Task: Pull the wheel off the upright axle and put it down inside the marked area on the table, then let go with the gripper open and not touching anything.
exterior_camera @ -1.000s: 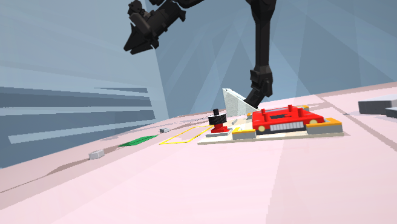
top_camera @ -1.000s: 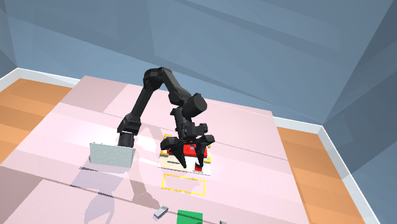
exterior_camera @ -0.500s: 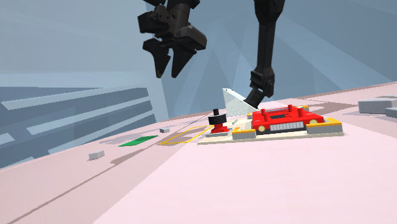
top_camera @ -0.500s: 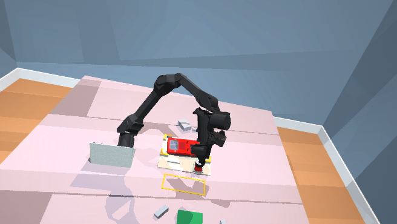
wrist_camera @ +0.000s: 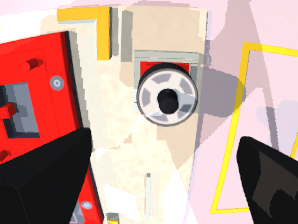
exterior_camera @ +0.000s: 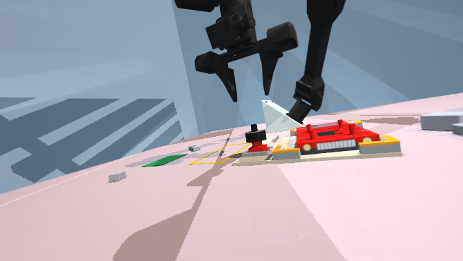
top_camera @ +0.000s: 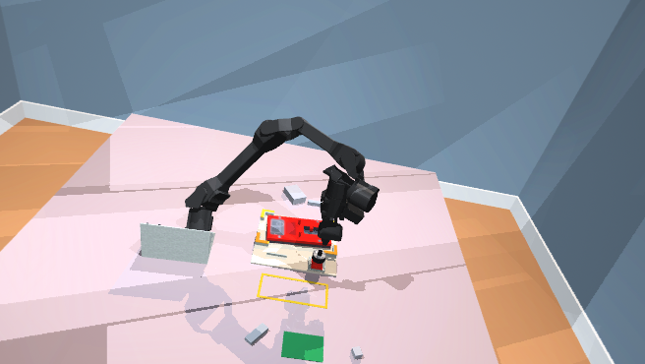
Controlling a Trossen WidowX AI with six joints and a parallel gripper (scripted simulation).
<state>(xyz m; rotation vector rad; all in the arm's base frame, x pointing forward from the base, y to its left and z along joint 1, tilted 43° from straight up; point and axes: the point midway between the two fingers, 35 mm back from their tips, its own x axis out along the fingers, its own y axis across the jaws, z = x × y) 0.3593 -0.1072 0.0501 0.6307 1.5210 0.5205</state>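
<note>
My gripper tip is 70 mm above the black wheel. Also, from my gripper tip: green patch: 280 mm to the right, 110 mm below, 40 mm behind.
</note>
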